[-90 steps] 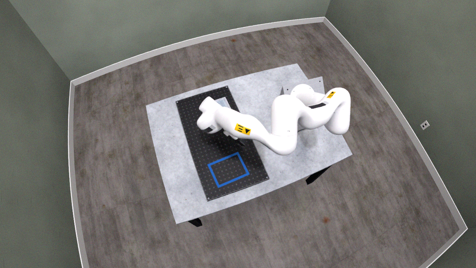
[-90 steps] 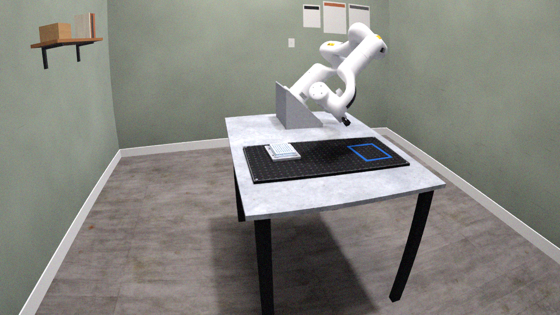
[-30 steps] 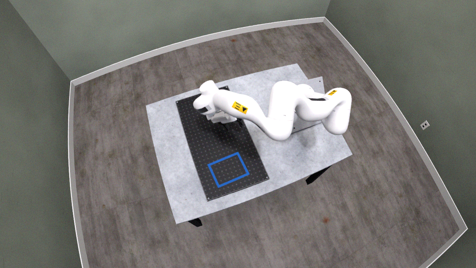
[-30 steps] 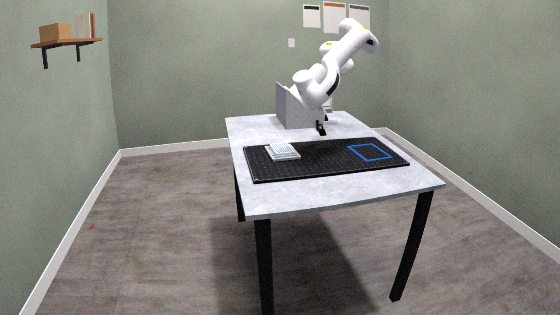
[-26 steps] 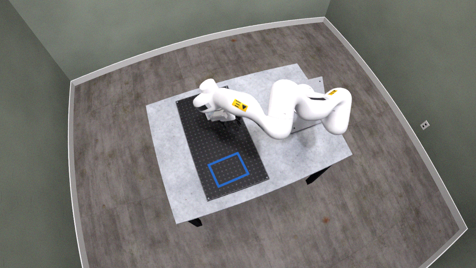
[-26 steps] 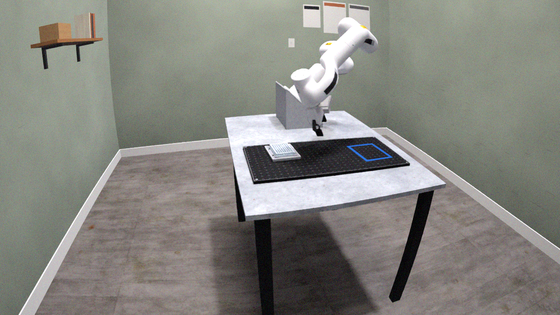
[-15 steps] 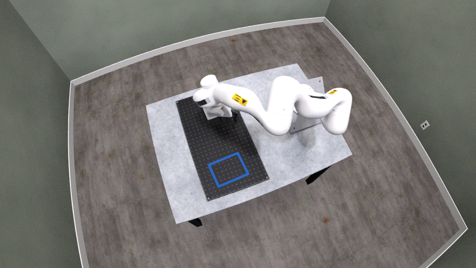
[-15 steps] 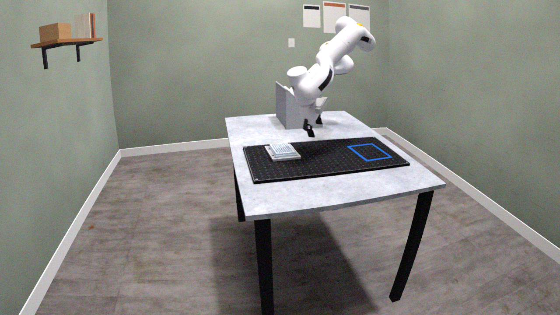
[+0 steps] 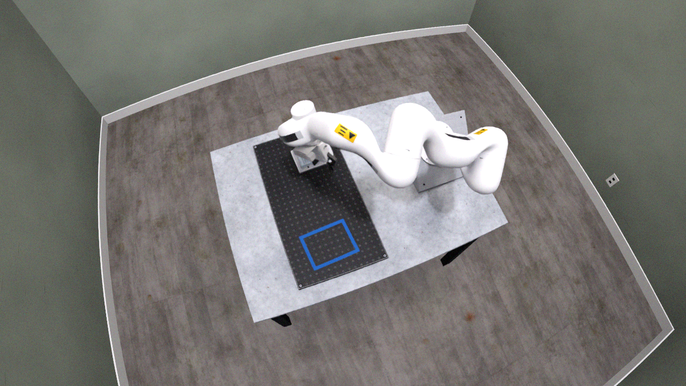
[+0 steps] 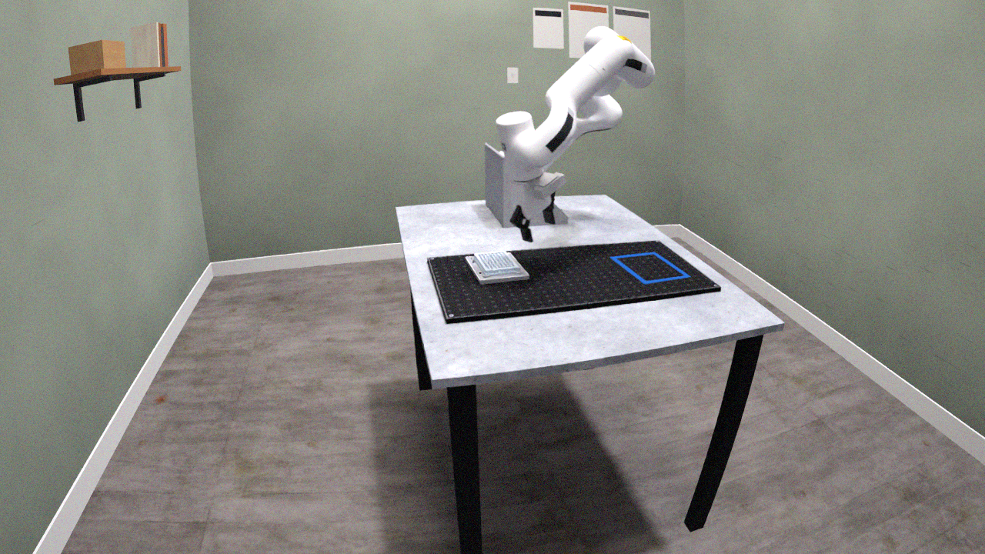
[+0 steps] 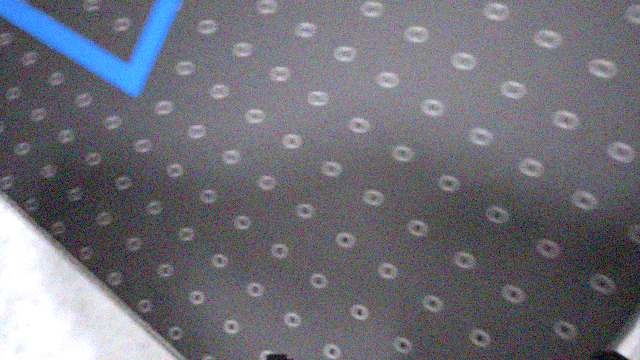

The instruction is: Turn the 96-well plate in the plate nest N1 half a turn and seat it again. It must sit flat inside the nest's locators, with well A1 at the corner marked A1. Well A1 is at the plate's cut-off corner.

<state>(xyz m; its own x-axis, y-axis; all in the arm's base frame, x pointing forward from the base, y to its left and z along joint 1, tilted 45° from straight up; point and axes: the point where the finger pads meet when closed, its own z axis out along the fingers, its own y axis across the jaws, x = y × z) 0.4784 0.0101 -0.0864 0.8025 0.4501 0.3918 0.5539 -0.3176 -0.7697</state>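
Now: hand 11 cm to the left of the 96-well plate, 8 cm above it and 2 cm short of it. Also, from my hand: slotted fixture plate (11 cm to the right, 9 cm below, 2 cm ahead).
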